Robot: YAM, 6 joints.
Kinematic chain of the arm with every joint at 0, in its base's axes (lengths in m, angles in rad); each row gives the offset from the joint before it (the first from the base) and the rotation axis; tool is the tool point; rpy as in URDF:
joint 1: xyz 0 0 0.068 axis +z
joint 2: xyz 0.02 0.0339 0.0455 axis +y
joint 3: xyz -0.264 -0.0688 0 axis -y
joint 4: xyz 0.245 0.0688 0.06 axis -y
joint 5: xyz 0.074 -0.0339 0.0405 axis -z
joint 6: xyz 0.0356 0 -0.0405 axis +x
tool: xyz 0 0 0 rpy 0 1.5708 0
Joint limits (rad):
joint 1: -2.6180..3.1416
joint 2: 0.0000..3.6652
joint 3: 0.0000..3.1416
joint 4: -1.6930..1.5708
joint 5: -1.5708..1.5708
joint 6: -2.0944..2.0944
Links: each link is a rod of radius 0.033 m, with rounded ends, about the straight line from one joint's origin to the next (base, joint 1, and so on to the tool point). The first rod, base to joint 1, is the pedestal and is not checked.
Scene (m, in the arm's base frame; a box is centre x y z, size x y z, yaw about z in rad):
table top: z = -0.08
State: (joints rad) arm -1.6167 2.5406 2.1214 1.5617 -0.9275 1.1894
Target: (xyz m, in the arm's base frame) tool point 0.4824 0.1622 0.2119
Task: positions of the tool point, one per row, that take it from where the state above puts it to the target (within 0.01 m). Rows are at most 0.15 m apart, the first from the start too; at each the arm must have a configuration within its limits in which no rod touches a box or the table.
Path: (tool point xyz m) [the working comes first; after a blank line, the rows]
Joints at the target: 0.2625 2.4762 1.6984 1.5708 -1.0833 1.1894
Straight joint move there: clear.

1: 0.1443 -0.5062 0.2913
2: 0.2733 -0.4488 0.2779
3: 0.3817 -0.3587 0.2646
4: 0.4613 -0.2430 0.2513
5: 0.5061 -0.1106 0.2380
6: 0.5131 0.0280 0.2249
7: 0.4824 0.1622 0.2119

